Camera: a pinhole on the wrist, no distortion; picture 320 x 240 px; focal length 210.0 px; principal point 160.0 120.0 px. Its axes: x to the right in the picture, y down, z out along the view. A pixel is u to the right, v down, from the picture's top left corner.
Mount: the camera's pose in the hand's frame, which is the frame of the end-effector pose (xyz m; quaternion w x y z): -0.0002 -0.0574 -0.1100 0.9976 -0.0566 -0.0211 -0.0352
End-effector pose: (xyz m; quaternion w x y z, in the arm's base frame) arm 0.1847 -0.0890 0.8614 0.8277 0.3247 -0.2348 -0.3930
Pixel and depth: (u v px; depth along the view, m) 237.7 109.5 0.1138
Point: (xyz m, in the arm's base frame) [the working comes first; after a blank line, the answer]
In the camera's frame: 0.0421 -0.0057 0.1138

0.1763 -0.1461 0.8319
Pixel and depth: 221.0 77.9 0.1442
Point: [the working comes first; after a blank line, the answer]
In the camera's frame: 0.0419 -0.0289 0.1442

0.1437 -0.1645 0.8397
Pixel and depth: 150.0 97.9 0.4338
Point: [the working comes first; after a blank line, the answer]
In the camera's frame: -0.0207 -0.0457 0.4338

-0.0737 -0.1958 1.0392
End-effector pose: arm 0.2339 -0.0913 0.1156 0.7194 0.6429 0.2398 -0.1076
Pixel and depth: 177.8 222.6 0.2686
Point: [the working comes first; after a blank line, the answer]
In the camera's frame: 0.0228 0.1312 0.2686

0.3294 -0.2124 0.2024
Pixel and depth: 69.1 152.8 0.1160
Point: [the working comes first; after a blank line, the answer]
In the camera's frame: -0.0502 0.0181 0.1160

0.1775 -0.1037 0.1216
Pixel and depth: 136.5 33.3 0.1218
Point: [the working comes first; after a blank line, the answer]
In the camera's frame: -0.0136 -0.0503 0.1218

0.1754 -0.1241 0.0465
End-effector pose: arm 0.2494 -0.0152 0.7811 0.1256 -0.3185 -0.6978 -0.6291
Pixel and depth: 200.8 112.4 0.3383
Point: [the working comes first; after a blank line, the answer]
In the camera's frame: 0.0657 -0.0122 0.3383

0.2406 0.2199 0.7419
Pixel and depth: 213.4 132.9 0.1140
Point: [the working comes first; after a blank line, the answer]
In the camera's frame: 0.0290 0.0070 0.1140

0.2075 -0.0047 0.7633
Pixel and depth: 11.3 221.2 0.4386
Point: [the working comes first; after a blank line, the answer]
In the camera's frame: -0.3106 0.2114 0.4386

0.6870 0.1724 0.7293
